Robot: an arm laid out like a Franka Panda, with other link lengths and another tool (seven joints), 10 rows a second.
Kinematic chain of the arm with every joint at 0, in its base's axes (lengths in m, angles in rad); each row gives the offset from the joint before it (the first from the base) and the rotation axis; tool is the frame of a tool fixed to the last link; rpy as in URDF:
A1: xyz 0 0 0.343 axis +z
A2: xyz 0 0 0 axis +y
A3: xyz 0 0 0.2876 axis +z
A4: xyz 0.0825 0 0 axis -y
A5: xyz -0.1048 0 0.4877 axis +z
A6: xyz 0 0 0 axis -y
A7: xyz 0.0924 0 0 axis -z
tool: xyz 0.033 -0.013 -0.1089 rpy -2.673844 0 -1.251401
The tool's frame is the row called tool.
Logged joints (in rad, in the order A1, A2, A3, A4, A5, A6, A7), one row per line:
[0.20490, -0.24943, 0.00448, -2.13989, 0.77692, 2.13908, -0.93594]
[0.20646, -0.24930, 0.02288, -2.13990, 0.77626, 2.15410, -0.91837]
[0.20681, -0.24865, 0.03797, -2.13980, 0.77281, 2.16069, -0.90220]
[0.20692, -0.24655, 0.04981, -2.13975, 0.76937, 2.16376, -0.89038]
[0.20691, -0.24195, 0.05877, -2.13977, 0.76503, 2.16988, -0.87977]
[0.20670, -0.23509, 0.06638, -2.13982, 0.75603, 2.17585, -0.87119]
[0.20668, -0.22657, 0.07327, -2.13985, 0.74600, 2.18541, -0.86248]
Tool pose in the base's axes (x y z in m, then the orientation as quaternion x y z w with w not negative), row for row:
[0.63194, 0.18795, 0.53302, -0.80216, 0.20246, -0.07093, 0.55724]
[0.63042, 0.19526, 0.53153, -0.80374, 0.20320, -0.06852, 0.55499]
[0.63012, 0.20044, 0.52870, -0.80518, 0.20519, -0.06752, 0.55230]
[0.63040, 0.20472, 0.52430, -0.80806, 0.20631, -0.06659, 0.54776]
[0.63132, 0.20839, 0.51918, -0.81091, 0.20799, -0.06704, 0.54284]
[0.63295, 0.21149, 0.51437, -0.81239, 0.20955, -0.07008, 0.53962]
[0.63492, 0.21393, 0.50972, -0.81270, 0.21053, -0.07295, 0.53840]
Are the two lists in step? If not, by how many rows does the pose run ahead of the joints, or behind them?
The pose runs 2 rows ahead of the joints: the pose in row i belongs to the joints in row i + 2.
